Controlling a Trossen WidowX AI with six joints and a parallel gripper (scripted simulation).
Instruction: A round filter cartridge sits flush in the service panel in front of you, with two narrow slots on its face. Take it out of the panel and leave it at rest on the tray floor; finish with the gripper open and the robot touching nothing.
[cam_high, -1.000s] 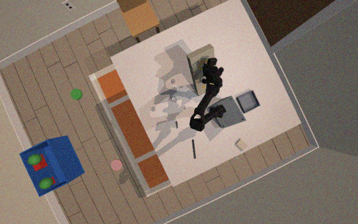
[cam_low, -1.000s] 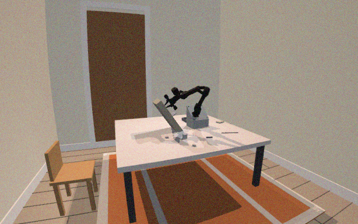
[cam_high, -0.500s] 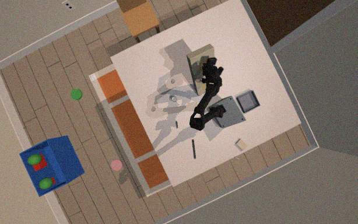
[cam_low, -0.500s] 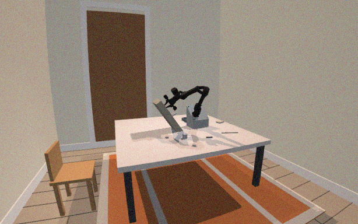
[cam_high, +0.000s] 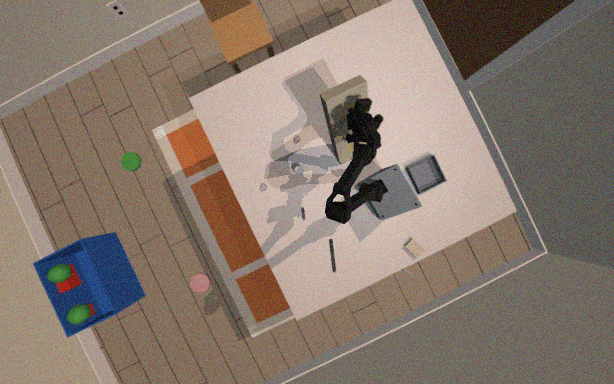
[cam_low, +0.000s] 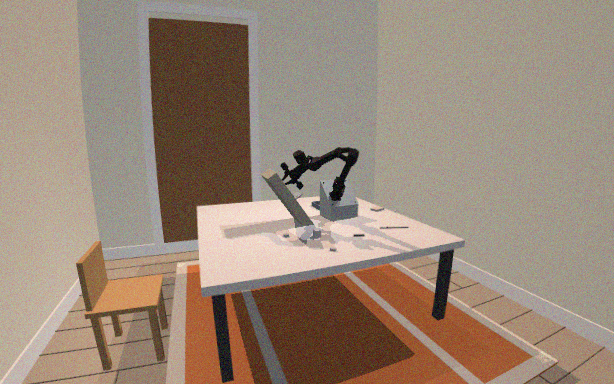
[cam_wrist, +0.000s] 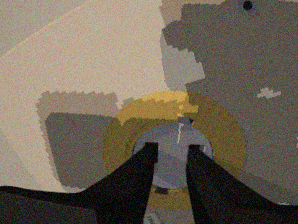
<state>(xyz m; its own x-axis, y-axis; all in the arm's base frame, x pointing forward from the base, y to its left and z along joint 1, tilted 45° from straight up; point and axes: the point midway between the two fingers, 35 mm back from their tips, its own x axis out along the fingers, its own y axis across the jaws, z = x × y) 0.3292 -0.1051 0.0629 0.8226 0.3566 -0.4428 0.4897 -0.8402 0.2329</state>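
My gripper tip is 10 mm short of the round filter cartridge and 10 mm above it. Also, from my gripper tip: service panel (80 mm below, 40 mm behind); small pale block (740 mm behind, 230 mm below); grey tray (440 mm behind, 250 mm to the right, 230 mm below).
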